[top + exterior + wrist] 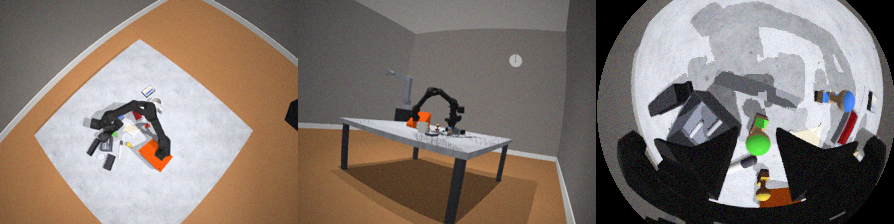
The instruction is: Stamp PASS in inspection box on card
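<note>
Right now my gripper tip is 1 cm past the green PASS stamp and 2 cm above it. Also, from my gripper tip: pen 10 cm behind, 5 cm to the left, 3 cm below; then blue-knobbed stamp 3 cm ahead, 12 cm to the right, 2 cm below; then tray 1 cm behind, 9 cm to the left, 3 cm below.
</note>
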